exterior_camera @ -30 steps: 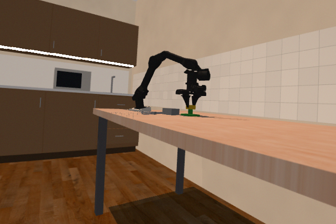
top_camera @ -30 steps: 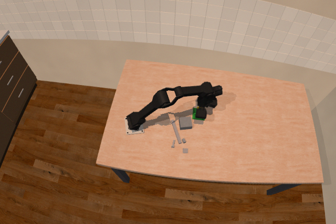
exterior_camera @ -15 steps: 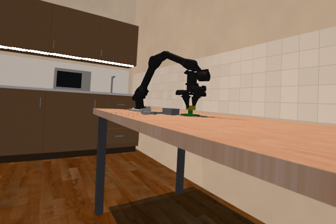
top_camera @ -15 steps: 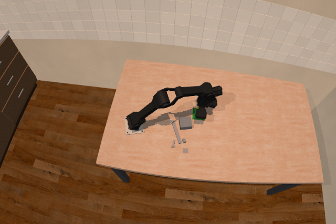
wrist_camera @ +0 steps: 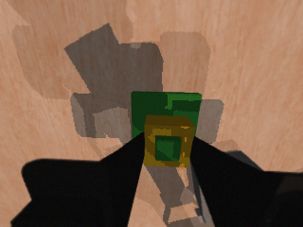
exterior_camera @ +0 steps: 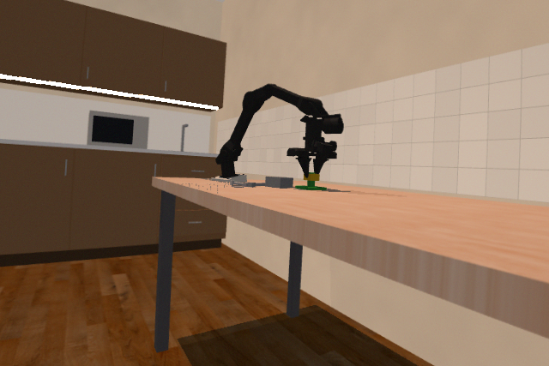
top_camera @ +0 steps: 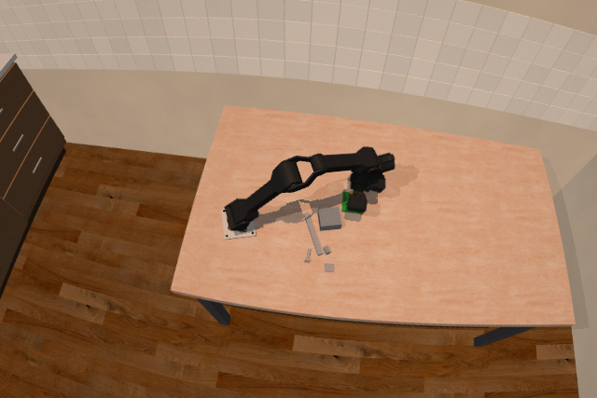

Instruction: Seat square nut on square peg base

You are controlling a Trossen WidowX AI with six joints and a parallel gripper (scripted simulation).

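My gripper is now 90 mm past the grey block, 80 mm to the left of it and 60 mm above it. The rest, counted from my hand: grey bar 140 mm behind, 130 mm to the right, 70 mm below.
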